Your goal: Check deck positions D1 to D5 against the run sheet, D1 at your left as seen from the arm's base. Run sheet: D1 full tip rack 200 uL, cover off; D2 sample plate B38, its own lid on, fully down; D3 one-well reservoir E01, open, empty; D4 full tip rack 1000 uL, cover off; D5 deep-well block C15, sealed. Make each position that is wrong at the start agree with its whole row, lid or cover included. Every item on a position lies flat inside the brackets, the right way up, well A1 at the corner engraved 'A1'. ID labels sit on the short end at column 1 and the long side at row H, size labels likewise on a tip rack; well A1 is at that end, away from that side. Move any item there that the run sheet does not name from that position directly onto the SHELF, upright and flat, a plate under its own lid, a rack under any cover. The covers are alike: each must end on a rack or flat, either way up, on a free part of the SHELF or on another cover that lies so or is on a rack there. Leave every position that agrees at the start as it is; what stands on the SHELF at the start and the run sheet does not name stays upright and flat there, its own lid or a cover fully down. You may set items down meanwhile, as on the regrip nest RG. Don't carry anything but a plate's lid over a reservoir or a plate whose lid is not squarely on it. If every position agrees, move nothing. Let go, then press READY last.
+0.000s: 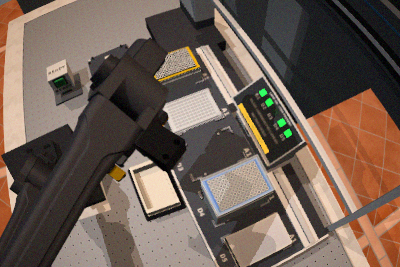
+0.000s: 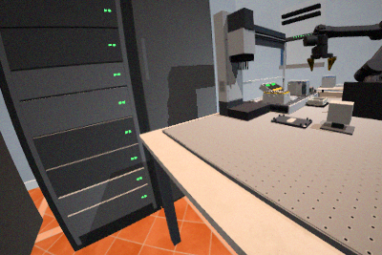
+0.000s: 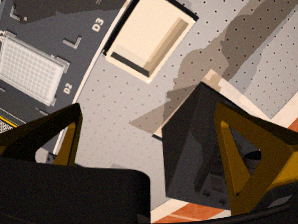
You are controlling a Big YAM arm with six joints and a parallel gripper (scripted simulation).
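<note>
My gripper is now 210 mm above the one-well reservoir. From my hand the other things lie so: sealed block (180 mm ahead, 220 mm to the right, 160 mm below); then blue-framed tip rack (170 mm ahead, 90 mm to the right, 110 mm below); then black regrip nest (220 mm below).
</note>
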